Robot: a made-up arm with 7 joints. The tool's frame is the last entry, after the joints.
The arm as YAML. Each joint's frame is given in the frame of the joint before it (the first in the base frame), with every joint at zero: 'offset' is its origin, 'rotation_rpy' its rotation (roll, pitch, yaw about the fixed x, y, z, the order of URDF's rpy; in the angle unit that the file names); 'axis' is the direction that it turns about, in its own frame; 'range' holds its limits. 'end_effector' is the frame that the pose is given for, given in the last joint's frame.
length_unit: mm
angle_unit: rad
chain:
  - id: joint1
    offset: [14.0, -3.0, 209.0]
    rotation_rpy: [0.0, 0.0, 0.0]
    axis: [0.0, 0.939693, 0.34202]
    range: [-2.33, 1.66]
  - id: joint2
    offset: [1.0, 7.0, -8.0]
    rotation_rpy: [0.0, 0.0, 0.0]
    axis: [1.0, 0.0, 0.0]
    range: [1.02, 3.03]
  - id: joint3
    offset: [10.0, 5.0, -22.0]
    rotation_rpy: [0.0, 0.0, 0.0]
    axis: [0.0, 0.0, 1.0]
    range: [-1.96, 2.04]
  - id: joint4
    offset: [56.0, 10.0, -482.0]
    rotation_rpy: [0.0, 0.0, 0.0]
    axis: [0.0, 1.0, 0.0]
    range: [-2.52, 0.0]
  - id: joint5
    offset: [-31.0, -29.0, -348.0]
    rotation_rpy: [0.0, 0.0, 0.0]
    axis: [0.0, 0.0, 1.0]
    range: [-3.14, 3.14]
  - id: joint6
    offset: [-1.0, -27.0, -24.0]
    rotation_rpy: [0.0, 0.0, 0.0]
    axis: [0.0, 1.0, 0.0]
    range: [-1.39, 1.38]
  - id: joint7
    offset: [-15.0, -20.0, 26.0]
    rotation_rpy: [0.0, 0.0, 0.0]
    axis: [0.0, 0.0, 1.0]
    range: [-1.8, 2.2]
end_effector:
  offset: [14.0, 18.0, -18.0]
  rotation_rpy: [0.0, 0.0, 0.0]
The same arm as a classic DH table. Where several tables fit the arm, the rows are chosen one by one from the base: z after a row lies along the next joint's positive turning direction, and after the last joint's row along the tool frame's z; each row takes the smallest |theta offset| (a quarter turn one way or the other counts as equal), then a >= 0, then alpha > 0; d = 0 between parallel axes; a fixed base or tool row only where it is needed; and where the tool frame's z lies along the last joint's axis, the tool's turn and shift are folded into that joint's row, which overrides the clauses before.
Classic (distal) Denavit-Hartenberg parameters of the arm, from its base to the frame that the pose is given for. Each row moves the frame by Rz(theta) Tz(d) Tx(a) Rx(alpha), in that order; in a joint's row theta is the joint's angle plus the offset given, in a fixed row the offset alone. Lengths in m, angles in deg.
base (fixed): a 0.014, alpha -70, d 0.2101, theta offset 0
joint1: a 0.0099, alpha 90, d 0.0006, theta offset 90
joint2: a 0.005, alpha -90, d 0.011, theta offset 70
joint3: a 0.056, alpha -90, d -0.504, theta offset -90
joint4: a -0.031, alpha 90, d -0.019, theta offset 0
joint5: a -0.001, alpha -90, d -0.372, theta offset 0
joint6: a -0.015, alpha 90, d -0.047, theta offset 0
joint7: a 0.0228, alpha 0, d 0, theta offset 52.13
tool (fixed): a 0, alpha 0, d 0.008, theta offset -52.13
Joint limits (deg, base to tool): -133.5..95.11 58.44..173.61 -112.3..116.88 -144.39..0 -179.91..179.91 -79.64..79.07 -103.13..126.05

